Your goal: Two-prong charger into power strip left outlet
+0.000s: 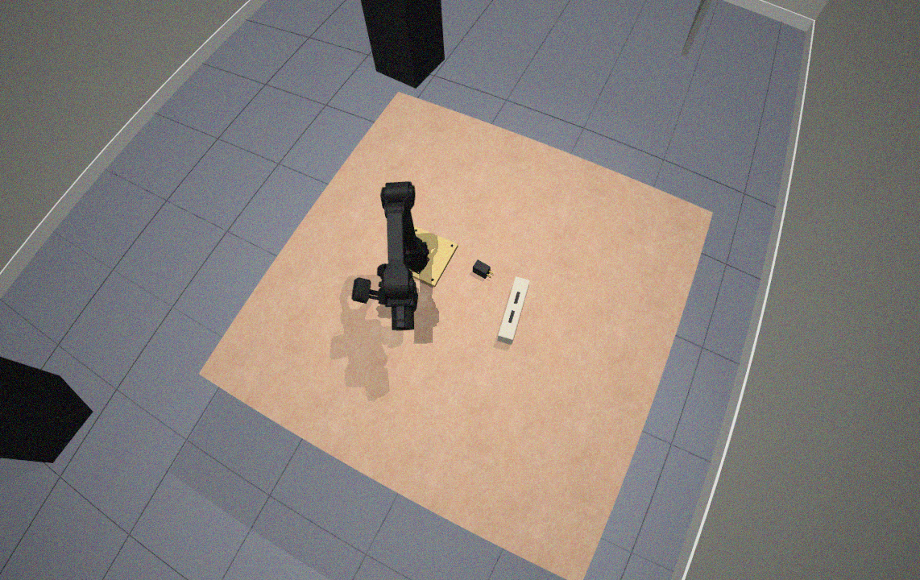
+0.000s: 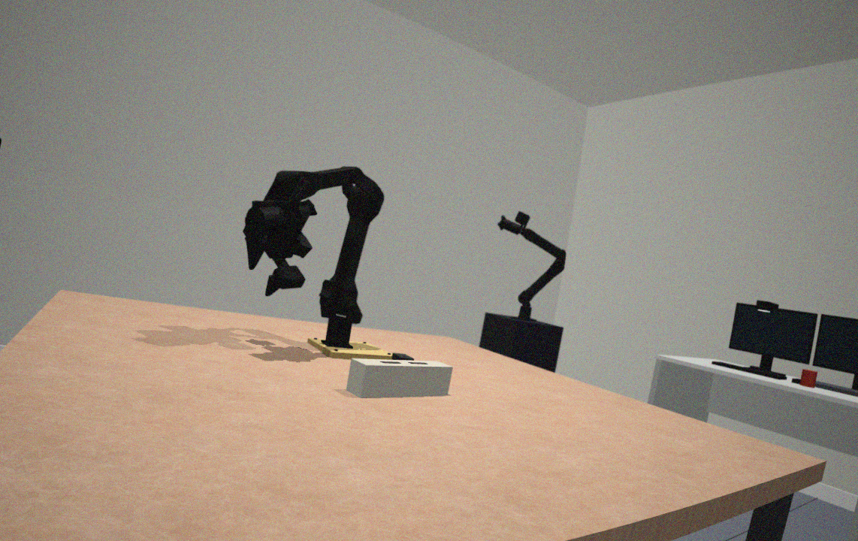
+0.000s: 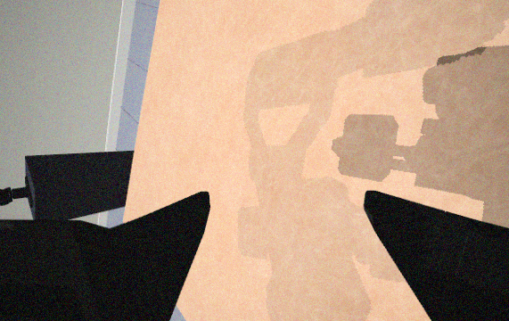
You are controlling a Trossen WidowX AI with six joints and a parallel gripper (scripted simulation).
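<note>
Now: the charger 30 cm to the left of my gripper tip, 20 cm ahead of it and 12 cm below it.
</note>
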